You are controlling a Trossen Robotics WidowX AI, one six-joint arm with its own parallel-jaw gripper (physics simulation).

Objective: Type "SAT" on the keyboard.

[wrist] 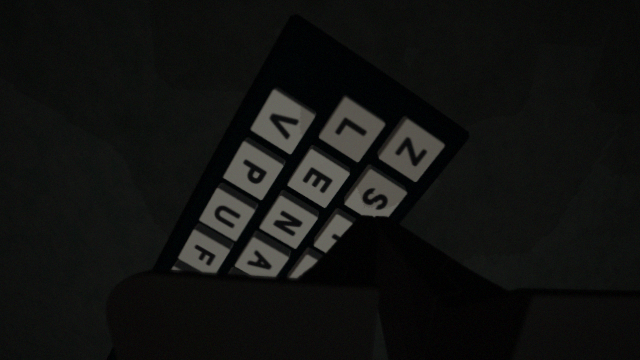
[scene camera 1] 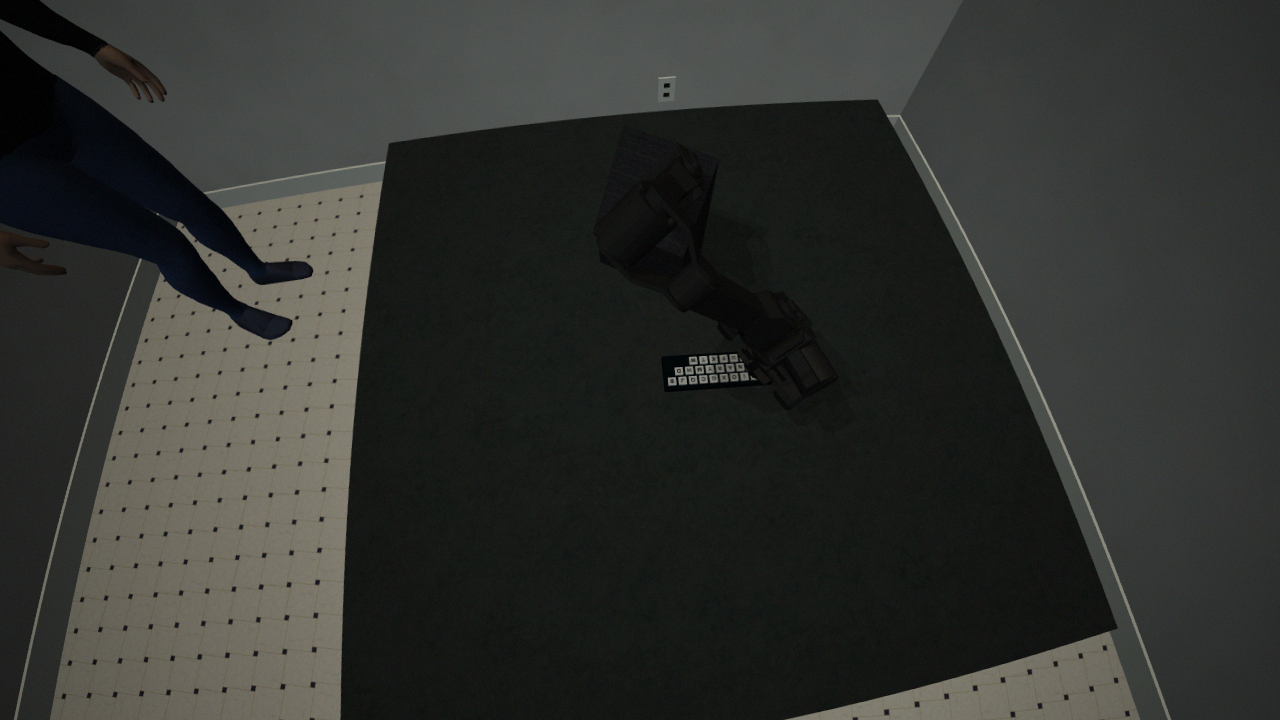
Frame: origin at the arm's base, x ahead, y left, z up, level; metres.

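Where they show: gripper, fingertip midpoint: (wrist: 371, 230) (scene camera 1: 753, 374); arm's base, origin of the base link: (scene camera 1: 682, 176).
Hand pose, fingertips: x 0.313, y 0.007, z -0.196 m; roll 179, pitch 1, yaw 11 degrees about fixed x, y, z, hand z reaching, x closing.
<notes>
Things, the pixels of their centre, and the offset from my fingertips. Level surfaces: height alone.
- black keyboard with white letter keys, body centre: (wrist: 237, 291) (scene camera 1: 716, 369) dy -0.050, dx -0.041, dz -0.019 m
- S key, body centre: (wrist: 374, 195) dy +0.006, dx +0.000, dz -0.013 m
- dark table, its level: dz -0.027 m
The black keyboard with white letter keys (scene camera 1: 675, 362) (wrist: 310, 55) lies flat on the dark table, and its right end is partly hidden by my arm in the scene view. In the wrist view the S key (wrist: 369, 189) shows near the right edge, and the A key (wrist: 257, 252) shows lower left. No T key can be made out; several keys are hidden behind the fingers. My gripper (scene camera 1: 754, 368) (wrist: 371, 230) is shut and empty. Its dark tip overlaps the lower edge of the S key in the wrist view; I cannot tell whether it touches.
The dark table (scene camera 1: 537, 501) spreads around the keyboard. My arm's base stands on a dark block (scene camera 1: 626, 161) at the back. A person in blue trousers (scene camera 1: 116, 210) stands left of the table on the tiled floor (scene camera 1: 223, 465). Grey walls rise behind and to the right.
</notes>
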